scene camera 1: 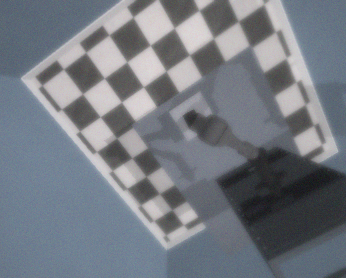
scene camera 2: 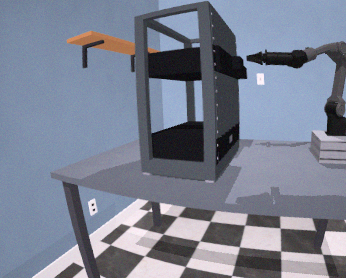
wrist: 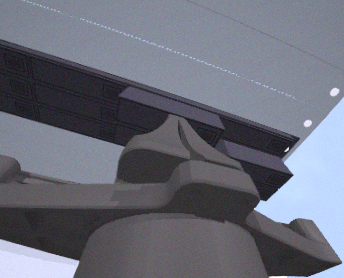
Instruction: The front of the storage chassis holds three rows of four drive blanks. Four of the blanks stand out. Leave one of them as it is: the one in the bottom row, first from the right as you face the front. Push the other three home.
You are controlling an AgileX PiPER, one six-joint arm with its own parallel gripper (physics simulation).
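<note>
The black storage chassis (scene camera 2: 175, 65) is in the upper part of the rack. In the wrist view its front runs slanting across. A blank in the top row, third from the left (wrist: 170, 111), stands out. In the rightmost column the middle-row blank (wrist: 257, 162) stands out, and the bottom-row blank (wrist: 265, 191) below it also stands out, partly hidden by my fingers. The top-right blank (wrist: 250, 132) looks flush. The leftmost column is partly outside the wrist view. My gripper (scene camera 2: 248, 57) (wrist: 173, 126) is shut and empty, in front of the chassis, with a gap to the blanks in scene camera 2.
The grey rack (scene camera 2: 210, 110) stands on the table (scene camera 2: 120, 160) and holds another black unit (scene camera 2: 177, 142) at the bottom. Grey panels (wrist: 175, 30) lie above the chassis front. An orange shelf (scene camera 2: 107, 42) is on the wall behind. Scene camera 1 is blurred.
</note>
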